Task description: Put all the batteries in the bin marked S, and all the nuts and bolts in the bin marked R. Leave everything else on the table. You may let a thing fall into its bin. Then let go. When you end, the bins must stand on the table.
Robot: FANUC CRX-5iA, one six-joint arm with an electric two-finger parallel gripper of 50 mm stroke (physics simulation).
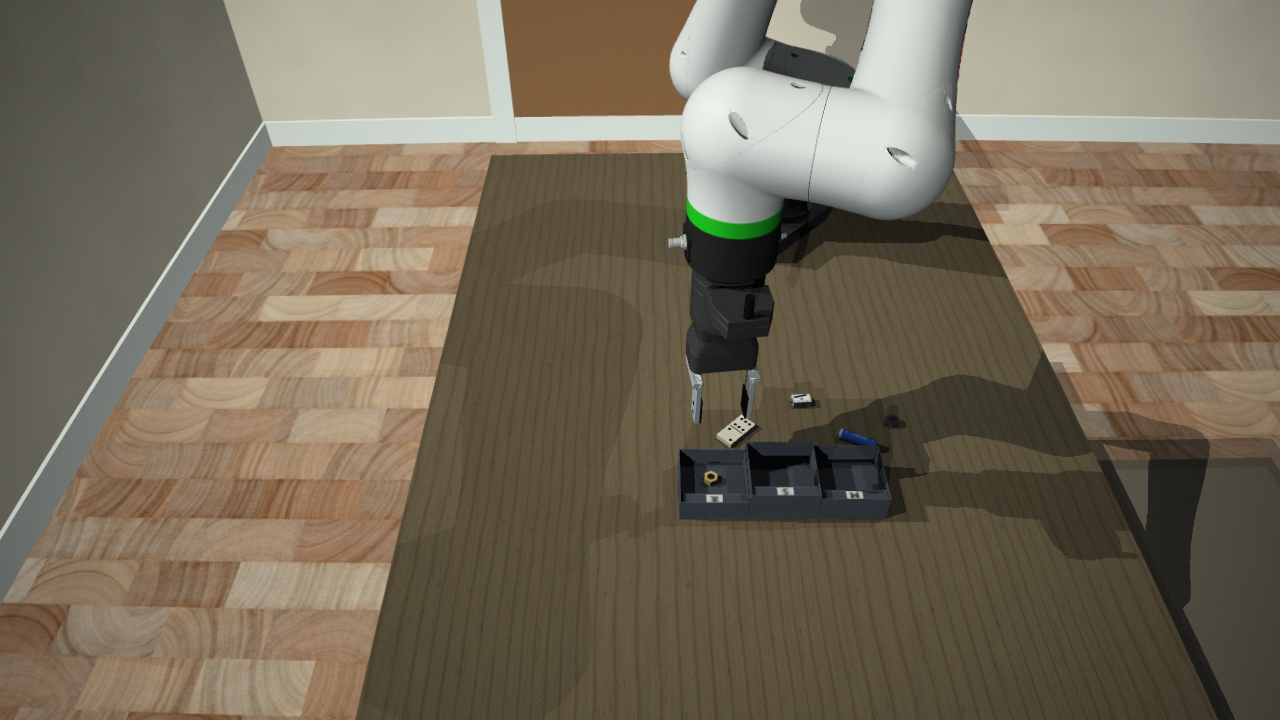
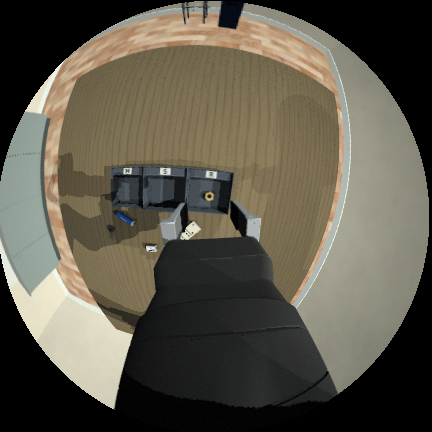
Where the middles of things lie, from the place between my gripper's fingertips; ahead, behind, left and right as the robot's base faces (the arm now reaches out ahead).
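My hand: 80 mm to the right of the three joined dark bins [image 1: 767,480], 110 mm above it.
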